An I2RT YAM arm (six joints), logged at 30 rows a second.
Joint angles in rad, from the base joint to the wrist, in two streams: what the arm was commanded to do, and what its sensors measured. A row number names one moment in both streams.
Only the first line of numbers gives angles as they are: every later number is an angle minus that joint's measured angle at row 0.
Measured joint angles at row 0:
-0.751, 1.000, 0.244, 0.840, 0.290, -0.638
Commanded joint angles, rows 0 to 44:
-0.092, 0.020, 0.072, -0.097, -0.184, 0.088
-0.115, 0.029, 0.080, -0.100, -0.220, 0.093
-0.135, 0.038, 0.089, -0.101, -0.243, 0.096
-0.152, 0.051, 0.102, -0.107, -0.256, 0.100
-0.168, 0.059, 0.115, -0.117, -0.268, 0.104
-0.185, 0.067, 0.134, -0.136, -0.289, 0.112
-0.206, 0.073, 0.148, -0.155, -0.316, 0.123
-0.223, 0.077, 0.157, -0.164, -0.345, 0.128
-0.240, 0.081, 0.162, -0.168, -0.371, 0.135
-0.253, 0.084, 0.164, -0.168, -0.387, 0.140
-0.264, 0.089, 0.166, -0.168, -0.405, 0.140
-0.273, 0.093, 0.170, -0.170, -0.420, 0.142
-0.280, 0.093, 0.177, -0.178, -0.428, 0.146
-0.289, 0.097, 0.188, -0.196, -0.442, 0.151
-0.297, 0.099, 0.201, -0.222, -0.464, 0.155
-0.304, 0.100, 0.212, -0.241, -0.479, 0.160
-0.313, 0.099, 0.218, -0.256, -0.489, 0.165
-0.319, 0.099, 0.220, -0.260, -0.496, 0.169
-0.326, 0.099, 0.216, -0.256, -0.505, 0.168
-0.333, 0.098, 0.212, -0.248, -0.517, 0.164
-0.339, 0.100, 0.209, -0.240, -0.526, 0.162
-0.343, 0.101, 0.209, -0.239, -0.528, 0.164
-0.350, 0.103, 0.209, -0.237, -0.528, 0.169
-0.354, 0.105, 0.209, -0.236, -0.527, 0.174
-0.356, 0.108, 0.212, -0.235, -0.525, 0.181
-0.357, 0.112, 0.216, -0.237, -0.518, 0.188
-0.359, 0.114, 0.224, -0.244, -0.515, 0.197
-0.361, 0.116, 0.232, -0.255, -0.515, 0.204
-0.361, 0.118, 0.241, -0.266, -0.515, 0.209
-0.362, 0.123, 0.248, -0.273, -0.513, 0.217
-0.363, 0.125, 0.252, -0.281, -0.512, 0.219
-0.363, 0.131, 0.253, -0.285, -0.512, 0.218
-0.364, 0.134, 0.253, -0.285, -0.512, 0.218
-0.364, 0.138, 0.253, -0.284, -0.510, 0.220
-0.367, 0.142, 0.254, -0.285, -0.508, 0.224
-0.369, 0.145, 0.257, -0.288, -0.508, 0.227
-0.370, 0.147, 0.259, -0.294, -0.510, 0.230
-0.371, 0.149, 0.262, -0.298, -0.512, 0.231
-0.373, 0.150, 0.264, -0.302, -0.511, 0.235
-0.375, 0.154, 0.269, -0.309, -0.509, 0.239
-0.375, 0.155, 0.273, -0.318, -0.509, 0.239
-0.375, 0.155, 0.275, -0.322, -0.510, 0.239
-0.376, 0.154, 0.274, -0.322, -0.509, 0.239
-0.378, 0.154, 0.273, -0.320, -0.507, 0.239
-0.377, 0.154, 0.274, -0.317, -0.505, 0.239
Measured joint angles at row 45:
-0.369, 0.154, 0.238, -0.311, -0.505, 0.222
